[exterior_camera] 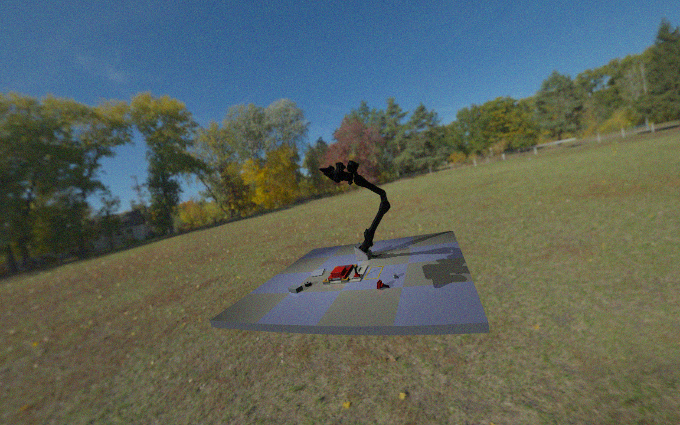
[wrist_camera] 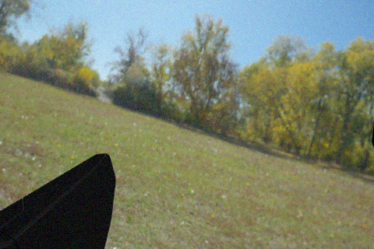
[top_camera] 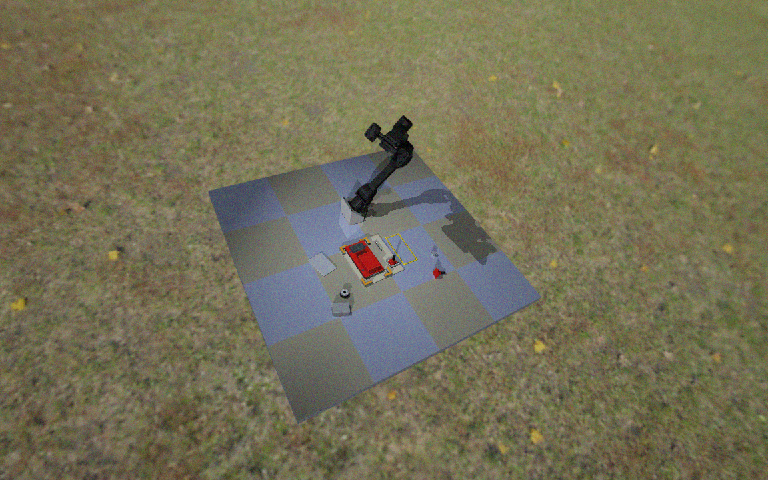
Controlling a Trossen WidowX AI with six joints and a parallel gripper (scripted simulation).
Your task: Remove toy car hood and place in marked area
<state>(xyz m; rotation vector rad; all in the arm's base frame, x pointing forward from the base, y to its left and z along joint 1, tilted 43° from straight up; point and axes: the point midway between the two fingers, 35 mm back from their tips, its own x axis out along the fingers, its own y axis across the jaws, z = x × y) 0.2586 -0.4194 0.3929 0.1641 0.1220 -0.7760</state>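
My gripper tip is now 7 cm short of the hood and 62 cm above it. Round my gripper tip: grey plate 2 cm behind, 21 cm to the right, 65 cm below; wheel 17 cm ahead, 17 cm to the right, 65 cm below.
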